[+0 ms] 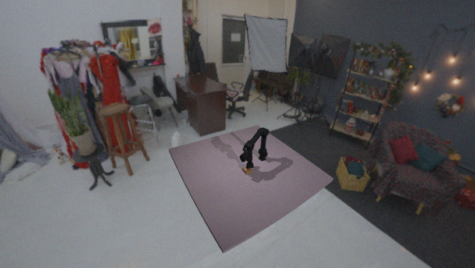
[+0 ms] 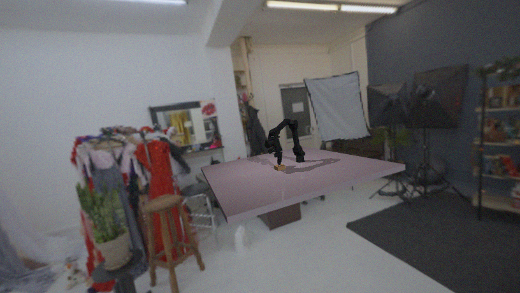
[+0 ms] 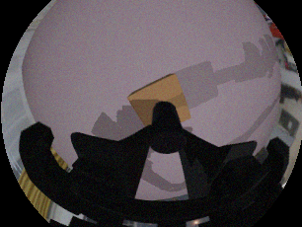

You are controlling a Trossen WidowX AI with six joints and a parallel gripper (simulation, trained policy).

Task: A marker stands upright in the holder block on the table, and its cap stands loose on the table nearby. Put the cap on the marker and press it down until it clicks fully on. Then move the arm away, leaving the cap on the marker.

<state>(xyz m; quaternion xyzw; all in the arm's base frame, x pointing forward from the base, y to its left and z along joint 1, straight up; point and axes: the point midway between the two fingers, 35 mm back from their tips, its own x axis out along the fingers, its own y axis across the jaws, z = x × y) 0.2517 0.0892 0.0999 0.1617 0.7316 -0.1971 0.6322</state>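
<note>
The dark cap is 10 mm ahead of my gripper tip, 10 mm to the right of it and 10 mm above it. Round my gripper tip: holder block (10 mm ahead, 10 mm to the right, 50 mm below).
</note>
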